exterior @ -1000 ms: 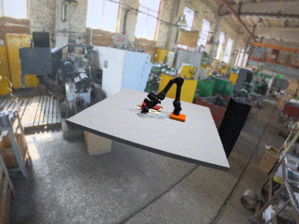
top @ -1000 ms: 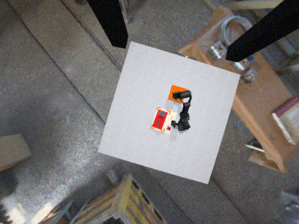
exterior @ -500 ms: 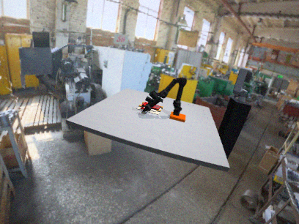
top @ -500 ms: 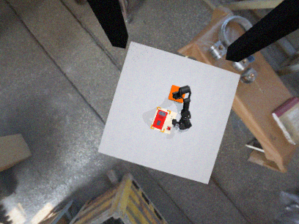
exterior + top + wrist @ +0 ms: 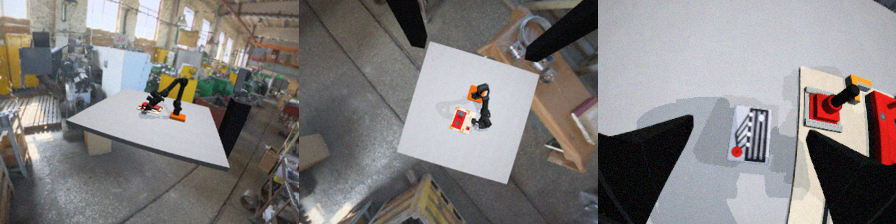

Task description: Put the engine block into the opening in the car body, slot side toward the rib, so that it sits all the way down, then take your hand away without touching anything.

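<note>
The engine block is 1 cm to the right of my gripper tip and 4 cm below it.
</note>
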